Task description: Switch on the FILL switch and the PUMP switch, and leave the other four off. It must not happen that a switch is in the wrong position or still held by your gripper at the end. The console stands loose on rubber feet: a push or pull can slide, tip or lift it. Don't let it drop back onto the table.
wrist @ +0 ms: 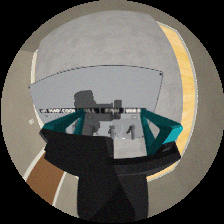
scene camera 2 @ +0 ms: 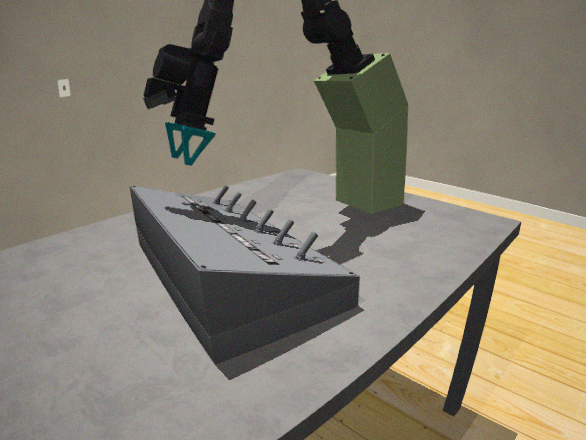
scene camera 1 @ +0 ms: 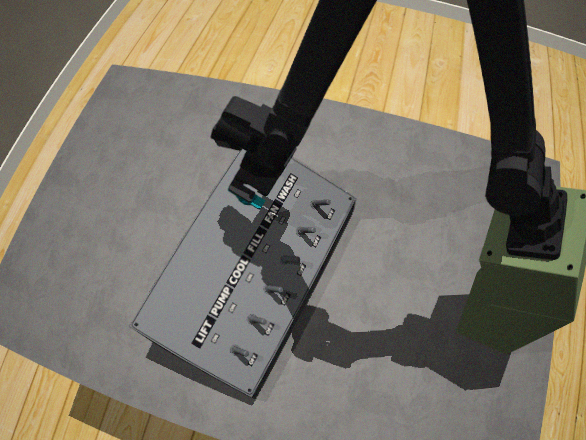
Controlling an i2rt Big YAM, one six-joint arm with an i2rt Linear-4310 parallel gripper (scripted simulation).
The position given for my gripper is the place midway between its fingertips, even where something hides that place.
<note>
In view: my gripper (scene camera 2: 181,161) and a grey sloped console (scene camera 1: 225,270).
The grey sloped console also shows in the wrist view (wrist: 112,95) and in scene camera 2 (scene camera 2: 238,287). My gripper is seen too in the wrist view (wrist: 112,111) and in scene camera 1 (scene camera 1: 255,182).
</note>
